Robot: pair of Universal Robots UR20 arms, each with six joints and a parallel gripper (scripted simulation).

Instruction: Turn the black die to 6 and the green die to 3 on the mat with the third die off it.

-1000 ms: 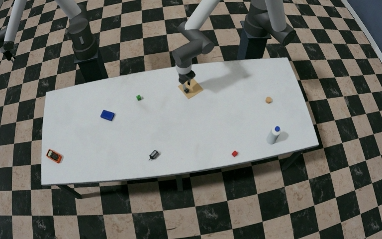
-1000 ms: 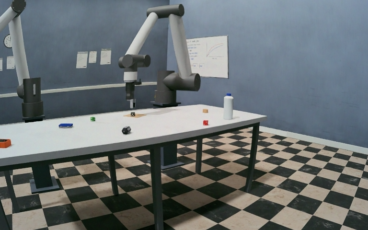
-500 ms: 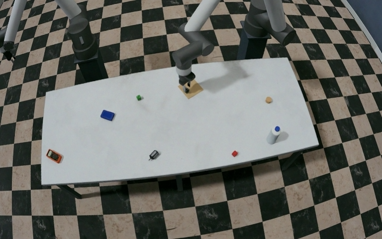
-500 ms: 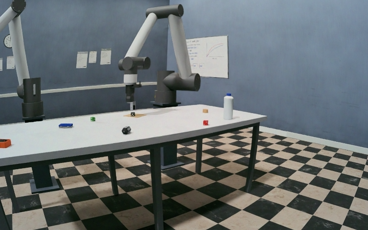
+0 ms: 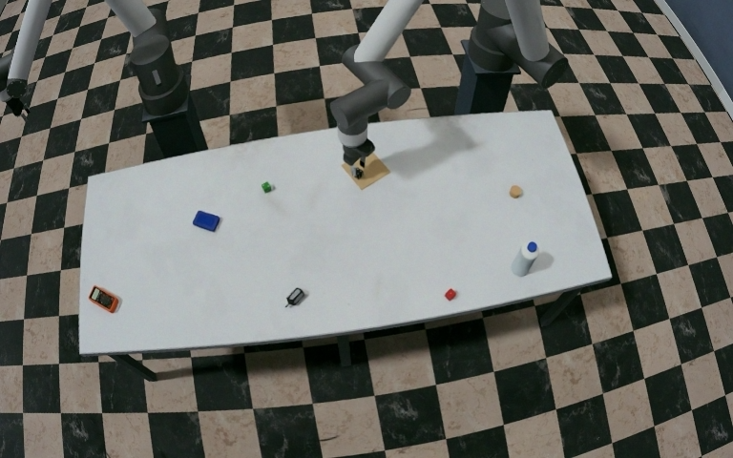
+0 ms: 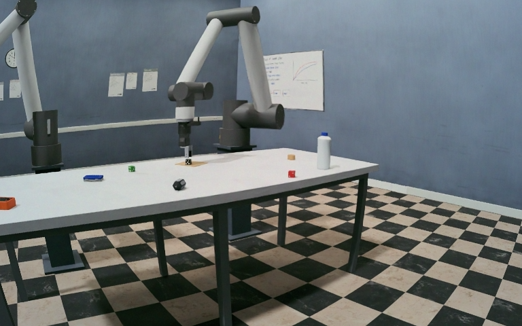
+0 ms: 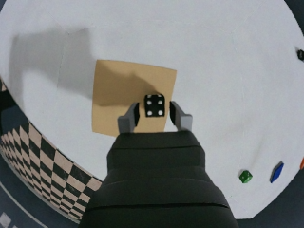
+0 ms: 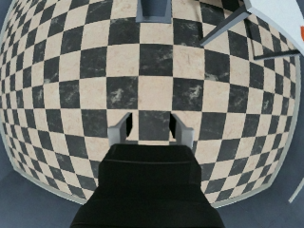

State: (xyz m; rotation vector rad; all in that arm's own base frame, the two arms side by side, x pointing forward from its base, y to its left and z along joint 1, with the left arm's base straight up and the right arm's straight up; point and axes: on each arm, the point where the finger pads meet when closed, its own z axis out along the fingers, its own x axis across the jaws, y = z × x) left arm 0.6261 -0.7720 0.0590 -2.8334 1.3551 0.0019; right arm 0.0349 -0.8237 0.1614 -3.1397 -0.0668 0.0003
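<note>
Right now my left hand is 40 mm above the black die. Round my left hand: tan mat (60 mm below, 30 mm to the left, 30 mm behind); then red die (540 mm ahead, 250 mm to the left, 40 mm below); then green die (360 mm to the right, 40 mm below).
</note>
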